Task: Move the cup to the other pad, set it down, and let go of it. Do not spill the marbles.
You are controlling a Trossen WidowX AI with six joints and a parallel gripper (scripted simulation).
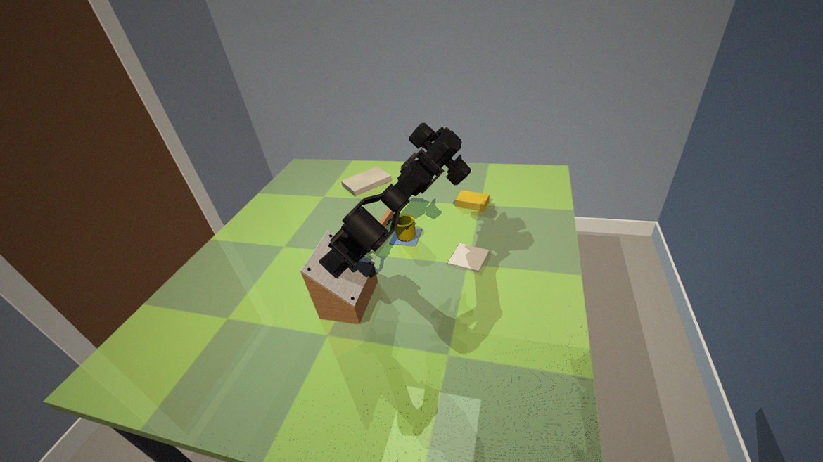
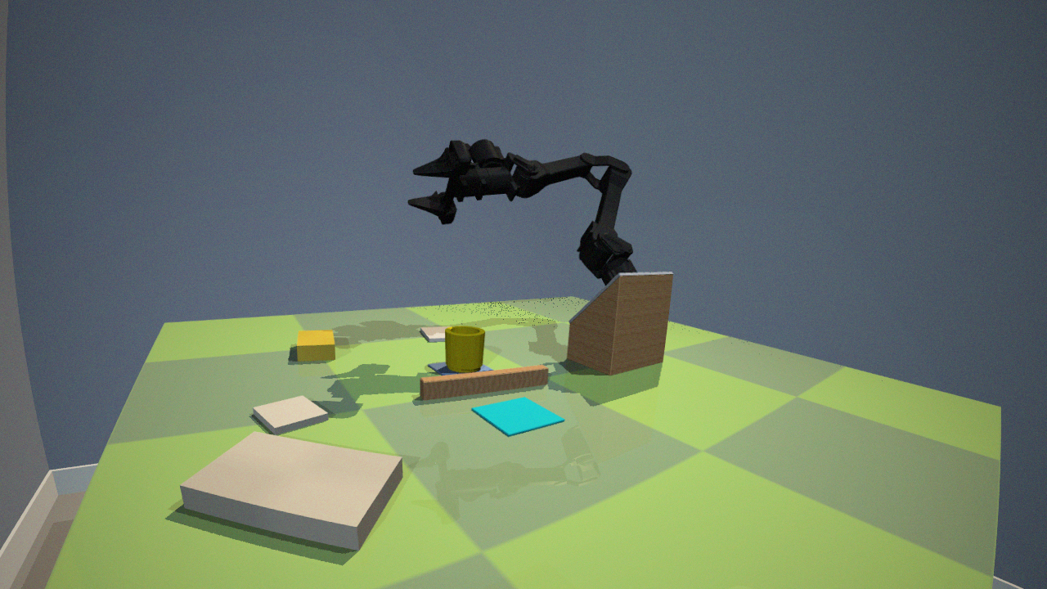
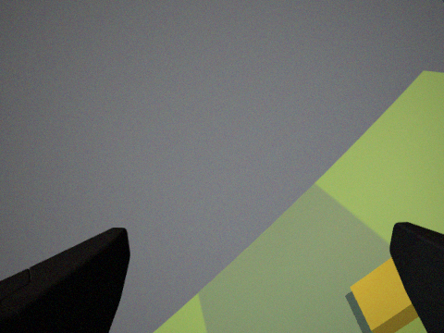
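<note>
My gripper tip is 70 mm past the yellow cup, 150 mm to the right of it and 290 mm above it. Also, from my gripper tip: white tile: 110 mm behind, 80 mm to the right, 320 mm below; then yellow block: 180 mm ahead, 10 mm to the right, 310 mm below; then blue pad: 70 mm behind, 150 mm to the left, 330 mm below.
</note>
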